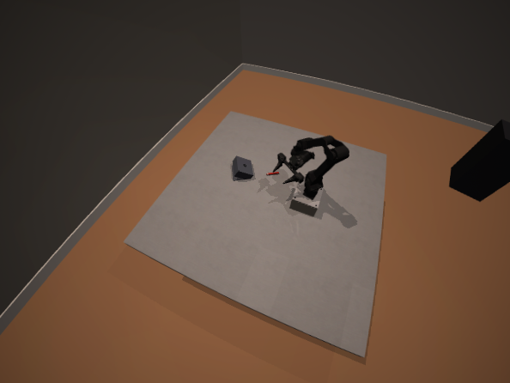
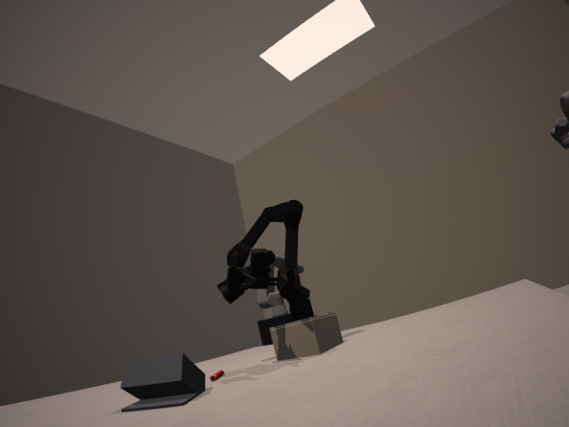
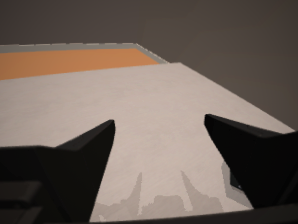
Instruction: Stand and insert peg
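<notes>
My gripper tip is now 20 cm above the red peg, 15 cm to the left of it and 13 cm short of it. From my gripper tip the other things lie so: sloped panel: 29 cm ahead, 17 cm below, 6 cm to the right.
</notes>
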